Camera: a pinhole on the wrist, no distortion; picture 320 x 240 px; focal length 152.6 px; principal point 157.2 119.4 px. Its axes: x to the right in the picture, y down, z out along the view. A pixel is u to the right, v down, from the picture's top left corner.
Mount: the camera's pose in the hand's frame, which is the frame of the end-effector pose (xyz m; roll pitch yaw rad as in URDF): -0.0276 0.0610 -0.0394 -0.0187 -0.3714 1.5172
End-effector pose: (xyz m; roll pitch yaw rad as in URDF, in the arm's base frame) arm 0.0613 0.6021 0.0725 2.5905 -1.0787 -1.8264
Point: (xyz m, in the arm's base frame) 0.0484 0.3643 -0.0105
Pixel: 88.6 75.8
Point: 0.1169 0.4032 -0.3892
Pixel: 75.0 216.8
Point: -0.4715 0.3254 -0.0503
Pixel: 249.6 87.2
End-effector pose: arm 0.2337 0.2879 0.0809 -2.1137 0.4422 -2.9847
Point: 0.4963 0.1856 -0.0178
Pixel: 231.8 213.9
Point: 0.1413 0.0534 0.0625
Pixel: 93.1 21.6
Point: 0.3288 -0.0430 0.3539
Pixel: 16.7 160.6
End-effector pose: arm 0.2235 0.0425 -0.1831 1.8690 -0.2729 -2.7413
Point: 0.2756 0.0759 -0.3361
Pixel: 13.4 179.8
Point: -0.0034 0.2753 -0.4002
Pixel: 143.7 84.2
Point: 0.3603 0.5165 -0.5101
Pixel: 156.1 220.1
